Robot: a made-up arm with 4 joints.
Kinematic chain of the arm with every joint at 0, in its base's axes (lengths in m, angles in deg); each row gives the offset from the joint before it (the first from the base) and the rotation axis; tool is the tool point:
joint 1: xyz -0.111 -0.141 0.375 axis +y
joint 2: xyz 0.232 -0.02 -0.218 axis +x
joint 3: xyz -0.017 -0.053 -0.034 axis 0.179 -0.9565 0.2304
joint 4: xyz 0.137 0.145 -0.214 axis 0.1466 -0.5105 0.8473
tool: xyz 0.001 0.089 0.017
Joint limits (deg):
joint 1: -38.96..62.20
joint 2: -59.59..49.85
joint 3: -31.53..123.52
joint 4: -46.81..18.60
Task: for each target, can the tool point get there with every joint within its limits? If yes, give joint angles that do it. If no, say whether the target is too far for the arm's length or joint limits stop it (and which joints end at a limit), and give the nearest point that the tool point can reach.
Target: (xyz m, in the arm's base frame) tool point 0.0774 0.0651 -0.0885
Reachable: yes | joints 41.82 9.83 45.95 -41.30
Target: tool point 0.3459 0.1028 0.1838
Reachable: yes | joints -8.09 36.23 14.75 -30.42
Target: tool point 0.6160 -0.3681 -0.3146
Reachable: no: too far | nearest point 0.3595 -0.2681 -0.0713 | short by 0.367 m
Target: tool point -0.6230 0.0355 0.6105
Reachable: no: joint limits stop it (at a limit: joint 1, joint 3, joint 4) | nearest point -0.0158 -0.0823 0.5441 | short by 0.622 m
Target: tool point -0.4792 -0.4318 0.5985
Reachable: no: joint limits stop it (at a limit: joint 1, joint 2, joint 3, joint 4) | nearest point -0.0224 -0.1680 0.5522 | short by 0.530 m
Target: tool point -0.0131 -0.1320 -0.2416
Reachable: yes | joints 30.30 -42.33 16.10 -8.42
